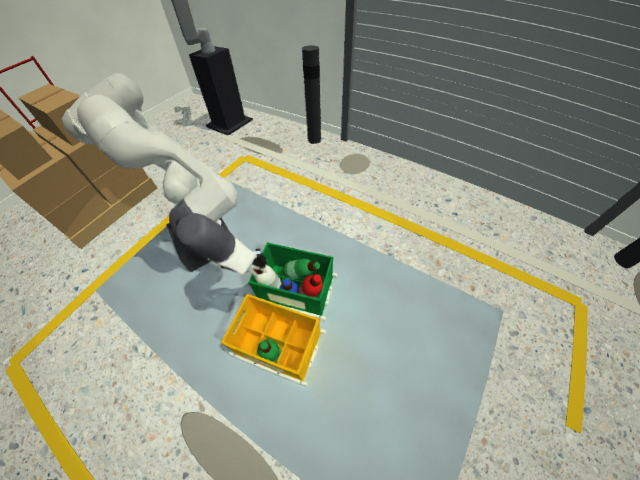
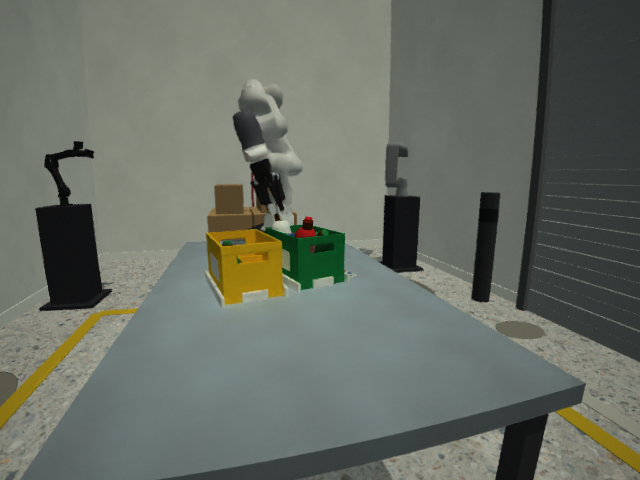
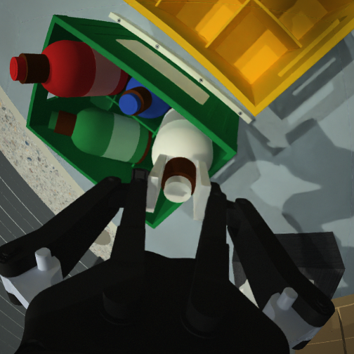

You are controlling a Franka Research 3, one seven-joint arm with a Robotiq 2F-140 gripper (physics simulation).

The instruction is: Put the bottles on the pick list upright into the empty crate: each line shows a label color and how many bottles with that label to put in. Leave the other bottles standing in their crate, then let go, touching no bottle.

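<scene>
My gripper (image 1: 258,259) (image 2: 279,210) (image 3: 180,170) is shut on the neck of the white bottle (image 1: 266,277) (image 2: 281,226) (image 3: 183,141), whose lower part is inside the green crate (image 1: 326,294) (image 2: 315,271) (image 3: 220,122), at one end. Beside it in that crate are a blue bottle (image 1: 288,285) (image 3: 157,102), a red bottle (image 1: 311,286) (image 2: 305,234) (image 3: 67,70) and a green bottle (image 1: 295,269) (image 3: 92,131), which leans strongly. Another green bottle (image 1: 268,350) (image 2: 227,242) stands in a middle compartment of the yellow crate (image 1: 312,351) (image 2: 258,284) (image 3: 220,65). Bottle bases are hidden. No pick list is readable.
Both crates stand close side by side on the blue-grey table (image 1: 392,361) (image 2: 310,361), within pale edge strips. The yellow crate has dividers. Cardboard boxes (image 1: 62,191) (image 2: 229,198) stand behind the arm. A black post (image 1: 312,103) (image 2: 484,258) stands off the table.
</scene>
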